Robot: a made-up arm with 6 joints.
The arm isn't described. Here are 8 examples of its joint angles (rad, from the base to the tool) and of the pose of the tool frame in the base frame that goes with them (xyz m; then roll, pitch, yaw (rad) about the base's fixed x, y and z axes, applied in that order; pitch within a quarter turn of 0, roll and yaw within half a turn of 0).
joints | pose
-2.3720 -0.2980 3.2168 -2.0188 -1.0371 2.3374 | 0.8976 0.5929 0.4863 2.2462 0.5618 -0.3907
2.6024 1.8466 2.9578 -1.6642 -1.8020 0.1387 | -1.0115 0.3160 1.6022 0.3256 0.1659 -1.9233
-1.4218 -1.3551 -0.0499 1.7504 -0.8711 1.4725 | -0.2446 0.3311 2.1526 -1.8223 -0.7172 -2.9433
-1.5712 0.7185 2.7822 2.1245 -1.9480 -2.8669 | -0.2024 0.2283 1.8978 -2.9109 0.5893 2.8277
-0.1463 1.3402 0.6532 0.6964 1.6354 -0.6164 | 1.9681 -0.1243 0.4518 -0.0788 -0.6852 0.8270
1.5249 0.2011 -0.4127 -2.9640 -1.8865 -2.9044 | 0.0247 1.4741 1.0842 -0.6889 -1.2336 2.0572
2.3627 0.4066 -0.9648 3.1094 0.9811 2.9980 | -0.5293 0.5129 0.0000 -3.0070 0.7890 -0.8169
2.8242 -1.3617 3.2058 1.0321 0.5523 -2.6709 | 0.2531 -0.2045 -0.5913 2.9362 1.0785 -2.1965
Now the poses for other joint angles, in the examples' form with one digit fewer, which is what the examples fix.
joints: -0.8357 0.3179 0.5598 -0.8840 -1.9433 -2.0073
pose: 1.066 -0.904 1.629 -2.704 0.722 1.021
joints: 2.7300 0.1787 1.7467 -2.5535 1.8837 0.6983
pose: -0.177 0.225 2.365 2.442 0.315 2.141
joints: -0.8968 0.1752 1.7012 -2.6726 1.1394 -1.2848
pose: 0.110 -0.306 2.552 -1.879 -0.391 -1.357
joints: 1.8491 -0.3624 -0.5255 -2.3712 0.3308 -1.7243
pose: -0.320 1.331 1.234 -2.256 0.394 1.602
